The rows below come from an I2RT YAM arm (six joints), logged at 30 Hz.
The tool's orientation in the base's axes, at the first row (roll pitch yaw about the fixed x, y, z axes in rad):
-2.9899 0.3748 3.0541
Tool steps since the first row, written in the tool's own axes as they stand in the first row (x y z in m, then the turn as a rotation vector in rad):
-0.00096 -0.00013 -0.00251 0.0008 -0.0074 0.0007
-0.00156 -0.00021 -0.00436 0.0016 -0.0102 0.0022
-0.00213 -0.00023 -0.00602 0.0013 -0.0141 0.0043
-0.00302 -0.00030 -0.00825 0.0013 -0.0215 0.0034
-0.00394 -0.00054 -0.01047 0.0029 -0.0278 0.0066
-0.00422 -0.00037 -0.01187 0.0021 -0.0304 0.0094
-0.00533 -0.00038 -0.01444 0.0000 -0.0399 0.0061
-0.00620 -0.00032 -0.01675 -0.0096 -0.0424 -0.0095
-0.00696 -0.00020 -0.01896 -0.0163 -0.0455 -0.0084
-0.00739 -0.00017 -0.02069 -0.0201 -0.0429 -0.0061
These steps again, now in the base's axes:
0.00000 0.00025 0.00268 -0.0015 -0.0073 0.0001
-0.00010 0.00046 0.00461 -0.0022 -0.0103 -0.0012
-0.00015 0.00070 0.00635 -0.0017 -0.0145 -0.0024
-0.00011 0.00096 0.00874 -0.0031 -0.0216 -0.0006
-0.00006 0.00106 0.01115 -0.0043 -0.0282 -0.0032
-0.00026 0.00146 0.01252 -0.0030 -0.0313 -0.0051
-0.00013 0.00182 0.01529 -0.0035 -0.0402 0.0000
-0.00011 0.00223 0.01772 -0.0004 -0.0406 0.0182
-0.00016 0.00269 0.02002 0.0058 -0.0444 0.0201
-0.00036 0.00300 0.02176 0.0104 -0.0426 0.0190

